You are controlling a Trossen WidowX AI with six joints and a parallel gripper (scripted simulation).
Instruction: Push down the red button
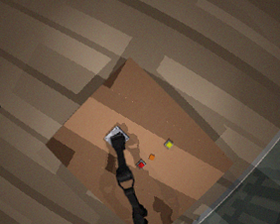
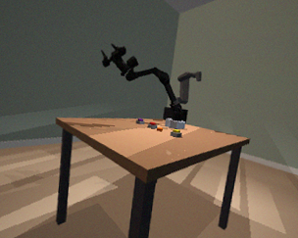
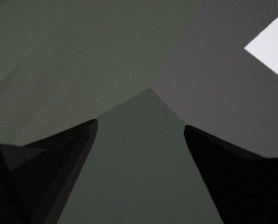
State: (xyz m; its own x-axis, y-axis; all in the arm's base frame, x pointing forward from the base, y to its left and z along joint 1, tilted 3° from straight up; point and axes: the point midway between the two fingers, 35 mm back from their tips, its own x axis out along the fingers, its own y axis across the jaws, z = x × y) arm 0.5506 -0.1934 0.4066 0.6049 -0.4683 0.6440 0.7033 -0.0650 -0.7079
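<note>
Now: the red button 480 mm below my gripper tip, 320 mm behind it and 210 mm to the left of it. Also, from my gripper tip: purple button (480 mm below, 310 mm behind, 50 mm to the left); orange block (510 mm below, 320 mm behind, 300 mm to the left); yellow button (480 mm below, 450 mm to the left, 330 mm behind).
</note>
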